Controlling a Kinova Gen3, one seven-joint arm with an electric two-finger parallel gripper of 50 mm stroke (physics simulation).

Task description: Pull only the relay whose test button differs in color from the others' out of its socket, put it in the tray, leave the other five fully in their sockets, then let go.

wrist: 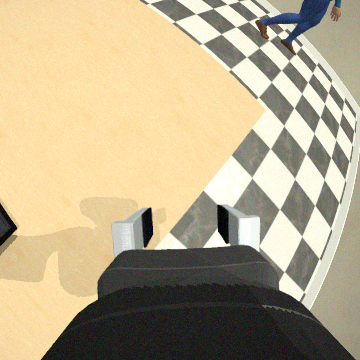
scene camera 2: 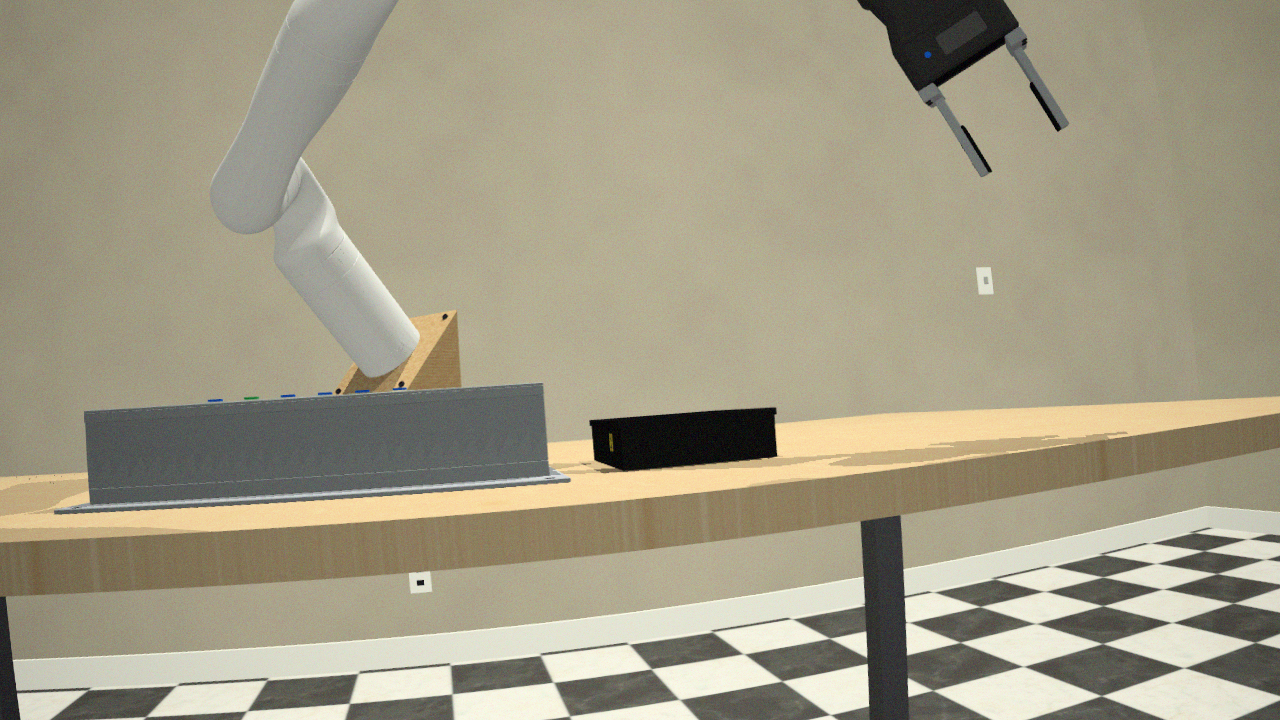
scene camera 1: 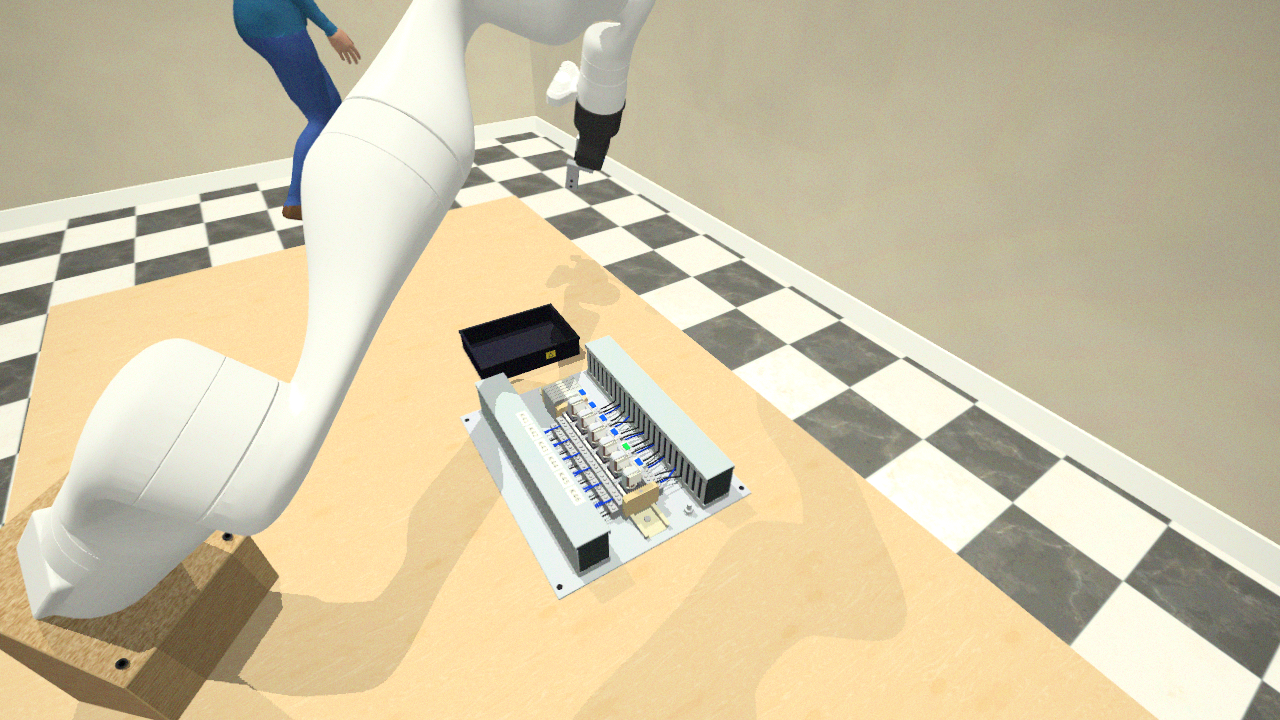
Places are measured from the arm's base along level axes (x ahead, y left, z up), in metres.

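Pixels of known places: gripper, fingertip midpoint: [wrist: 184, 219] [scene camera 2: 1024, 151] [scene camera 1: 575, 177]; arm's base, origin of the base link: [scene camera 2: 390, 352] [scene camera 1: 99, 561].
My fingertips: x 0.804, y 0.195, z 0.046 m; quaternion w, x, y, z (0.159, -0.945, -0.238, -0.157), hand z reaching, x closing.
Ahead of a thing's pixels: the offset from my fingertips to its top centre. "spot": to the spot under its first point. Level surfaces: height alone.
The relay with the green test button @[dy -0.416, dx -0.374, dz -0.116 m] [scene camera 1: 626, 446] [scene camera 2: 251, 398] stands in a row of six, second from the end farthest from the tray. The other relays have blue buttons, among them the end relay @[dy -0.443, dx -0.383, dz -0.116 m] [scene camera 1: 639, 462] and a relay near the tray end @[spot: dy -0.338, dx -0.339, dz -0.116 m] [scene camera 1: 591, 404]. All six appear seated in their sockets; in scene camera 2 the duct hides all but the button tops. The black tray @[dy -0.113, dx -0.265, dz -0.150 m] [scene camera 1: 528, 360] [scene camera 2: 689, 440] [wrist: 4, 226] stands past the row's far end and looks empty. My gripper [scene camera 1: 577, 180] [scene camera 2: 1024, 150] [wrist: 184, 219] is open and empty, high above and beyond the tray, tilted.
Two tall grey wiring ducts @[dy -0.386, dx -0.273, dz -0.123 m] [scene camera 1: 662, 416] @[dy -0.329, dx -0.433, dz -0.123 m] [scene camera 1: 577, 517] flank the relay row on a base plate @[spot: dy -0.444, dx -0.511, dz -0.183 m] [scene camera 1: 560, 573]. Blue wires run beside the sockets. A beige end block @[dy -0.461, dx -0.390, dz -0.145 m] [scene camera 1: 640, 497] sits at the near end. The wooden table @[dz -0.186 m] [scene camera 1: 429, 644] has its edge under the gripper's side. A person [scene camera 1: 299, 80] stands beyond the table.
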